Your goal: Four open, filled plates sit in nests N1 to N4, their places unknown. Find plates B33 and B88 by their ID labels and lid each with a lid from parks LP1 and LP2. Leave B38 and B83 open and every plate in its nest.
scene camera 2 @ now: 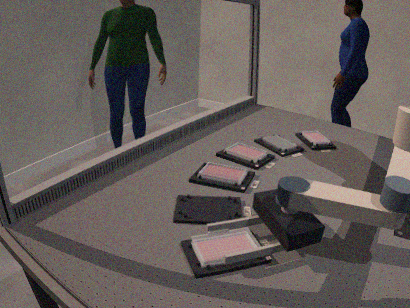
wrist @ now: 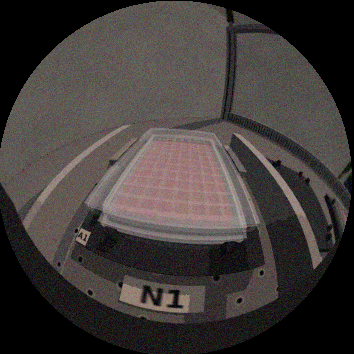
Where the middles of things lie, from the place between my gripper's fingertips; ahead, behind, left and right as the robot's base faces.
Right now the nest N1 (scene camera 2: 199, 272) is 3 cm below my hand, 2 cm to the right of it and 1 cm behind it. From my hand the other things lie so: N1 sign (wrist: 159, 296) (9 cm to the right, 8 cm behind, 4 cm below); then park LP1 (scene camera 2: 200, 209) (15 cm to the right, 11 cm ahead, 3 cm below).
